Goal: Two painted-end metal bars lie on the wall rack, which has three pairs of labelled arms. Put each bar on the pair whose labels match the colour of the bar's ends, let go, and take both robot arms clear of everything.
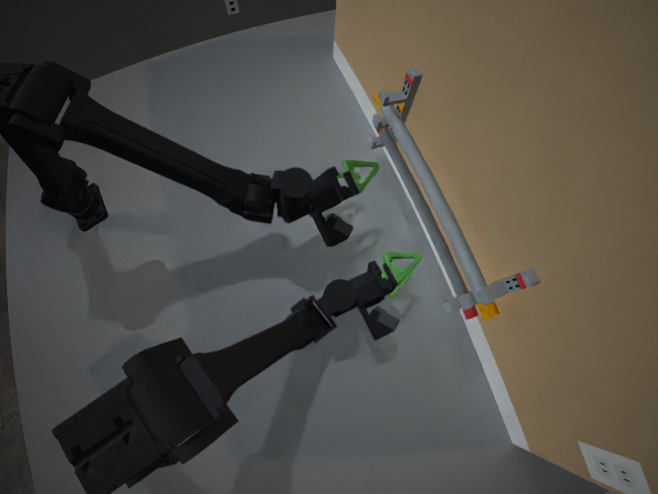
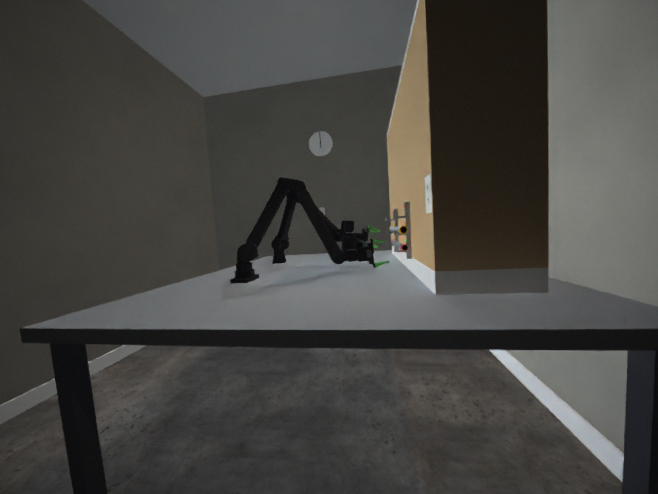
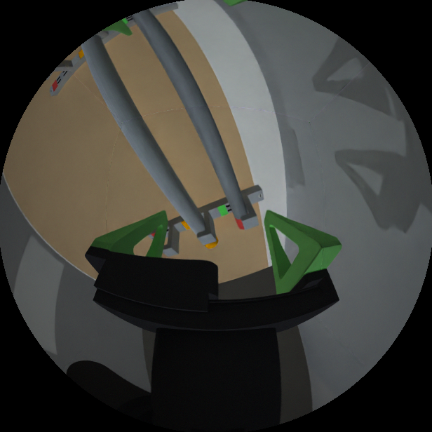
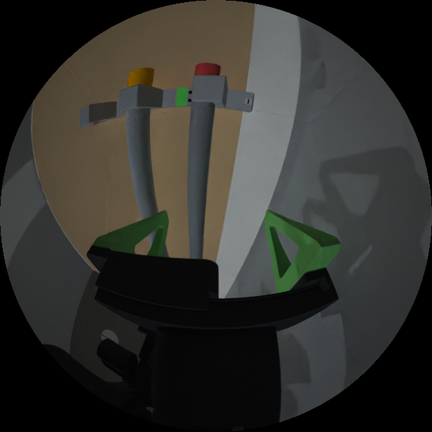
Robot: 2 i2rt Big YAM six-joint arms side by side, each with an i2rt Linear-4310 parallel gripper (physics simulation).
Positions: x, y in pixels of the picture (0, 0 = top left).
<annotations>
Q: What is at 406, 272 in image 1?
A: My right gripper.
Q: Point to a tan wall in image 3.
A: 79, 178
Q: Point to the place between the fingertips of my left gripper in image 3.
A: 215, 215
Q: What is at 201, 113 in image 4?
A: A red-ended bar.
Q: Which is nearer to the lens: the red-ended bar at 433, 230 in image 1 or the orange-ended bar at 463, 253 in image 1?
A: The orange-ended bar.
</annotations>
